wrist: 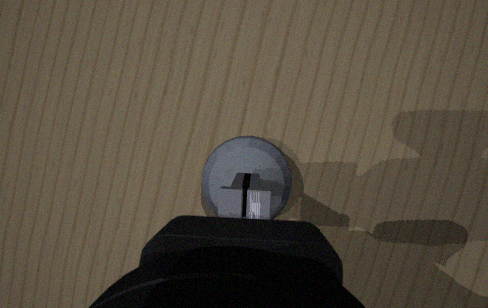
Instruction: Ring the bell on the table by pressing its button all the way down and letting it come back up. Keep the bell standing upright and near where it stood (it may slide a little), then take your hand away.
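Frame: origin at the arm's base, x back, y right, z up, level; metres.
Seen in the pictures: gripper, fingertip midpoint: (247,187).
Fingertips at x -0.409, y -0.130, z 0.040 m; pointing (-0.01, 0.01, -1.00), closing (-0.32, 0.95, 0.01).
A point is followed by its place in that frame.
The bell (235,159) {x -0.423, y -0.146, z 0.018 m} shows as a round grey-blue dome below the middle of the wrist view, seen from above, and it looks upright on the table (125,100) {x -0.435, y -0.270, z -0.021 m}. My gripper (247,187) {x -0.409, y -0.130, z 0.040 m} is shut with nothing between its fingers. Its fingertips lie over the middle of the dome. The bell's button is hidden behind the fingertips, so I cannot tell how far down it is or whether the tips touch it. The near part of the dome is hidden by the fingers and the dark gripper body.
Shadows of the arm and gripper fall on the wood-grained table to the right of the bell. The dark gripper body covers the bottom middle of the view.
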